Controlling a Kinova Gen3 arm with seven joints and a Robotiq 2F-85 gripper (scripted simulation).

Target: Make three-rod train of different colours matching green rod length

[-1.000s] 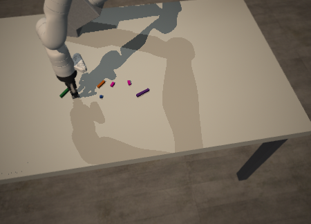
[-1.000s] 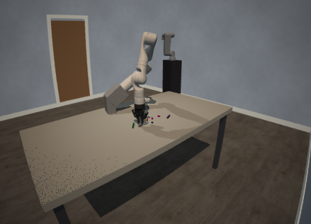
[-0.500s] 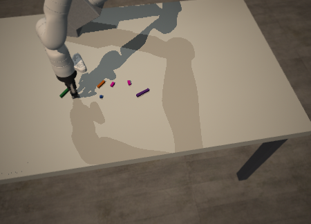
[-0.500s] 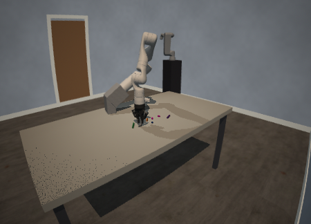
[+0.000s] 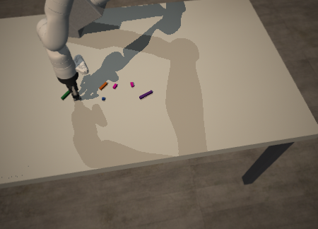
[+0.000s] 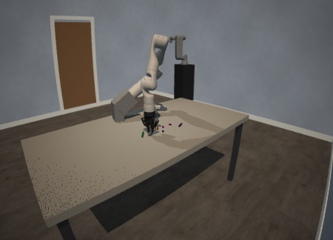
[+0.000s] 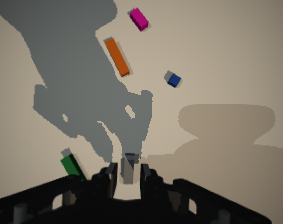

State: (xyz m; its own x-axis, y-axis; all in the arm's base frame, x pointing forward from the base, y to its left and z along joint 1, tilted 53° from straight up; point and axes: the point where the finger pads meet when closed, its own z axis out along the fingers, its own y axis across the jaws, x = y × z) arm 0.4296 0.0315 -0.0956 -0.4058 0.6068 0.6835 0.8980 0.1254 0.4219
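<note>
The grey rod lies 3 cm below my hand. From my hand the other things lie so: orange rod: 10 cm to the left, 7 cm behind, 3 cm below; then green rod: 4 cm to the right, 3 cm below, 3 cm behind; then blue rod: 11 cm to the left, 3 cm below.
</note>
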